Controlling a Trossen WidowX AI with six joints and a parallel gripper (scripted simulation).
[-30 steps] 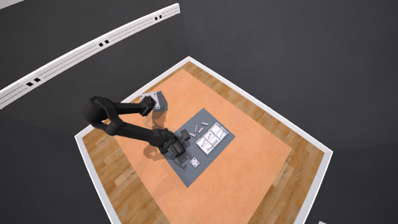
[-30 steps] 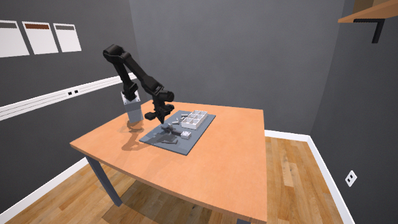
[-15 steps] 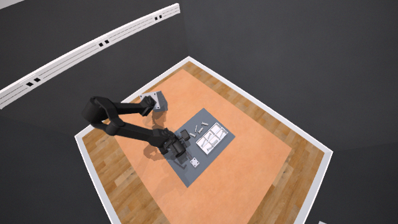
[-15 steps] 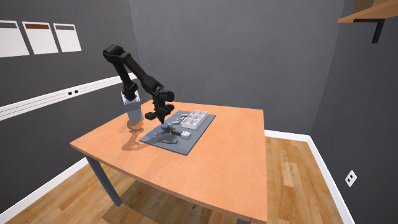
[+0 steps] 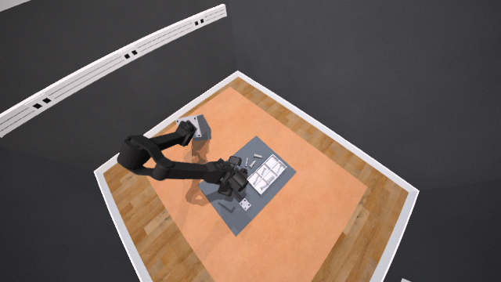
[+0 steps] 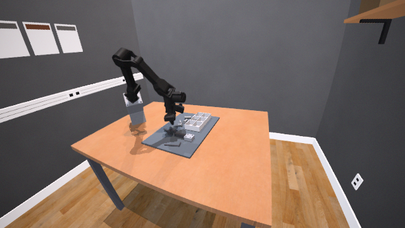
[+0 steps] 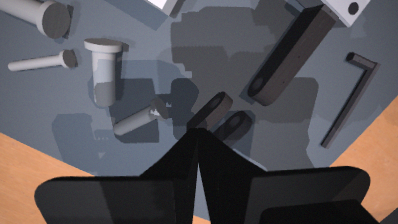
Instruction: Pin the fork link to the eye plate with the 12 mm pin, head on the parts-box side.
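My gripper is now 2 cm past the dark fork link, 2 cm to the left of it and 8 cm above it. Also, from my hand: grey mat: 5 cm ahead, 6 cm to the left, 9 cm below; then thick headed pin: 8 cm to the left, 8 cm below; then dark flat bar: 5 cm ahead, 4 cm to the right, 8 cm below.
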